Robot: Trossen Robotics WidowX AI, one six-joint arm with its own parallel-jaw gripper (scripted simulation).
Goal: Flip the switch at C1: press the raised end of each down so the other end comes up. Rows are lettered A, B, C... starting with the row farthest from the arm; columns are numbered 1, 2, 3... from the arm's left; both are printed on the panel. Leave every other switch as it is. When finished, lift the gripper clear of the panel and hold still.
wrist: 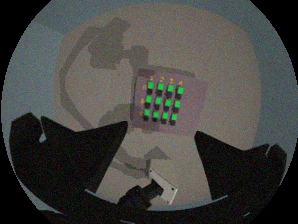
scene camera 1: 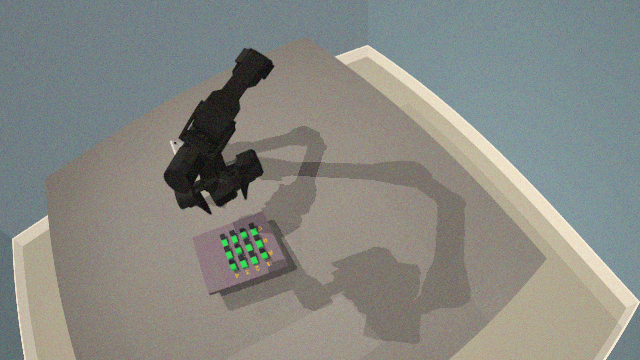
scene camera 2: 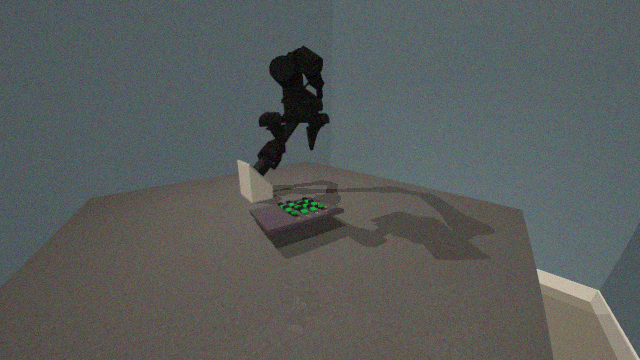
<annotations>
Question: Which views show my gripper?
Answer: The wrist view, scene camera 1 and scene camera 2: all of them.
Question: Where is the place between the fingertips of my gripper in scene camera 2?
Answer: At 298, 151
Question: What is my gripper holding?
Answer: Nothing.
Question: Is my gripper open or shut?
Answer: Open.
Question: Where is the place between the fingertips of my gripper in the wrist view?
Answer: At 162, 130
</annotations>
